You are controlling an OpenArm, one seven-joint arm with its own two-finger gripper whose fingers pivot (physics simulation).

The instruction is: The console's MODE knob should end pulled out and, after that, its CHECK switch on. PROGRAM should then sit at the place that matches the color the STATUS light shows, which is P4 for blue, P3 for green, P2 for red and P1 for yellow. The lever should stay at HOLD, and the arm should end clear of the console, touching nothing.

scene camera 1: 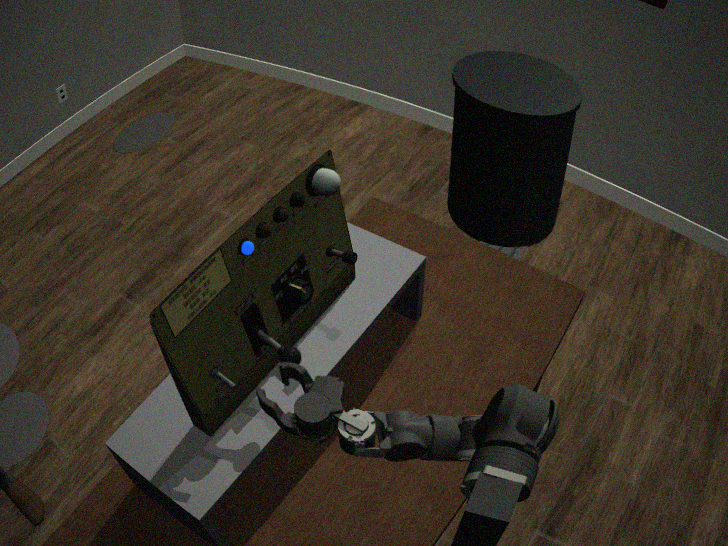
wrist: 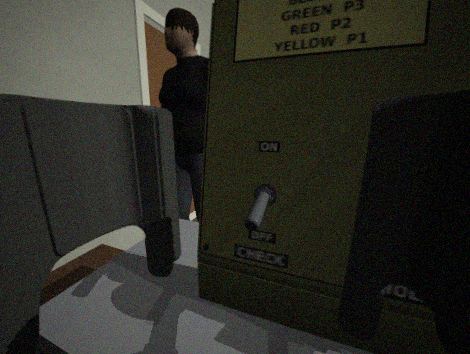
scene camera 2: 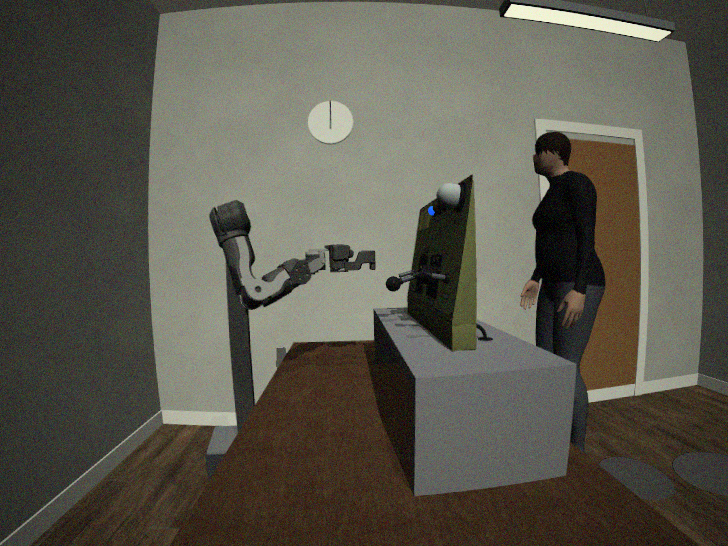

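The CHECK switch (scene camera 1: 223,377) (wrist: 259,209) on the green console (scene camera 1: 188,358) (scene camera 2: 464,282) (wrist: 300,115) tilts down to OFF. My gripper (scene camera 1: 271,382) (scene camera 2: 374,260) (wrist: 254,200) is open and empty, back from the panel, with the switch showing between its fingers. The MODE knob (scene camera 1: 349,256) stands out on its stem. The lever (scene camera 1: 270,339) (scene camera 2: 392,283) tilts down; in the wrist view my right finger hides it. The PROGRAM knob (scene camera 1: 299,286) has a pale pointer whose place I cannot read. A small lamp (scene camera 1: 247,248) (scene camera 2: 431,210) glows blue; a large dome (scene camera 1: 325,181) (scene camera 2: 448,195) is pale. Their labels are unreadable.
The console stands on a grey bench (scene camera 1: 388,255) (scene camera 2: 493,423). The lever's ball is close beside my gripper in scene camera 1. A person (scene camera 2: 567,235) (wrist: 182,100) stands behind the console. A dark drum (scene camera 1: 508,164) stands beyond the bench.
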